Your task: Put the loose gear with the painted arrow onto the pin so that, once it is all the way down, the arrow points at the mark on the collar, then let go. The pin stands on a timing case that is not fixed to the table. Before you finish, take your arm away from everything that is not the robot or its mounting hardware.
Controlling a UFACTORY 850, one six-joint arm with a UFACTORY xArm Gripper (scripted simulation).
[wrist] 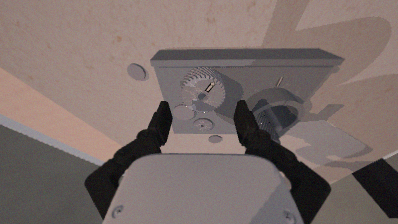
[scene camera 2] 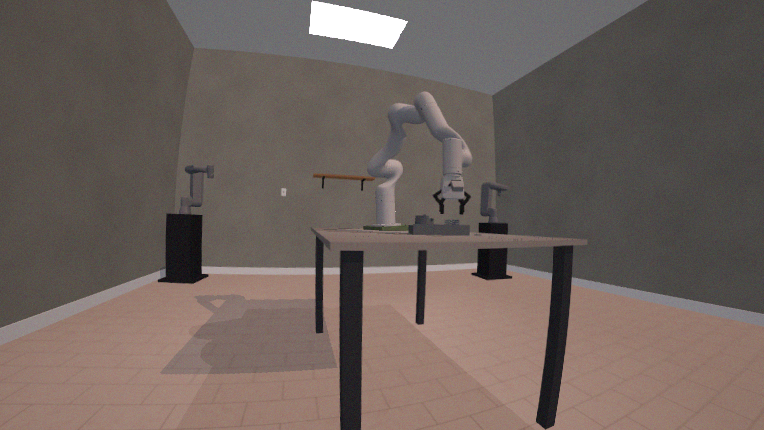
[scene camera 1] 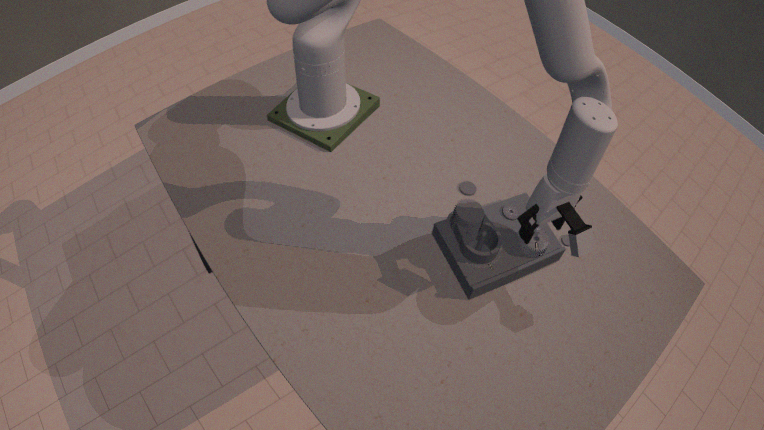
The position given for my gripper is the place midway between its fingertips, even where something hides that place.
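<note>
I can see my gripper (scene camera 1: 539, 231), and the wrist view shows me that same gripper (wrist: 202, 109). It is visible again from scene camera 2, my gripper (scene camera 2: 451, 214). There is a grey timing case (scene camera 1: 478, 271) too, and I find the case (wrist: 266, 79) in the wrist view as well as the case (scene camera 2: 424, 225) in scene camera 2.
</note>
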